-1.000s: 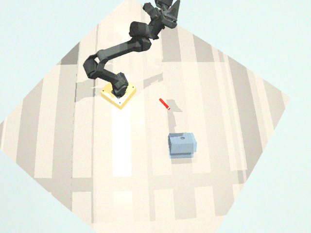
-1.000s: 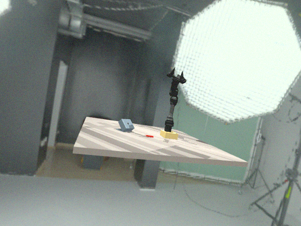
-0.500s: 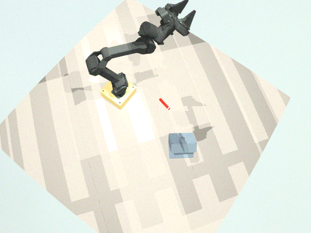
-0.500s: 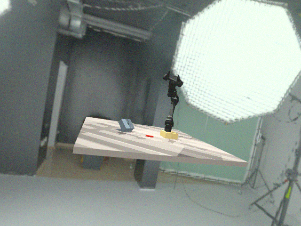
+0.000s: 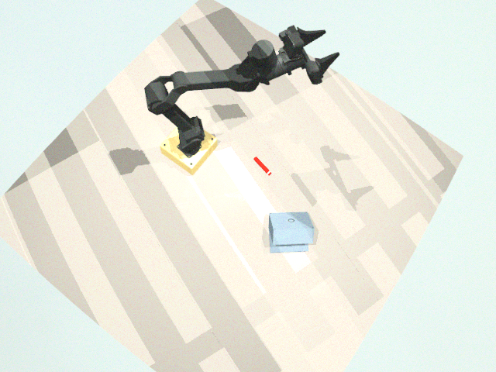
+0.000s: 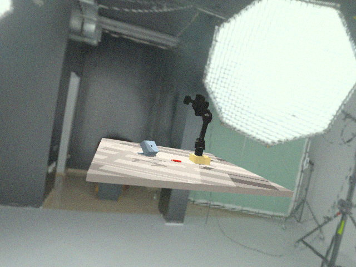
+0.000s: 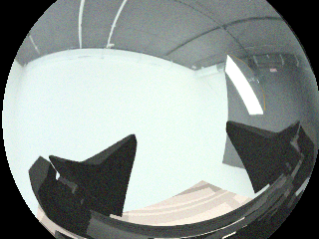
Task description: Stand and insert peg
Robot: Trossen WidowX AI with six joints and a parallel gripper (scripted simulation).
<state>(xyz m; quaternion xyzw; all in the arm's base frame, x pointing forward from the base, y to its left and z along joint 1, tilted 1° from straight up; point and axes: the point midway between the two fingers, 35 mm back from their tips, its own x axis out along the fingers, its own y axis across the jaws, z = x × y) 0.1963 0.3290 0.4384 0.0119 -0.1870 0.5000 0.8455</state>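
Now: gripper tip 500 mm above the red peg, 210 mm to the left of it and 20 mm short of it. From my gripper tip the other things lie so: sloped panel 450 mm below, 330 mm to the right, 220 mm ahead.
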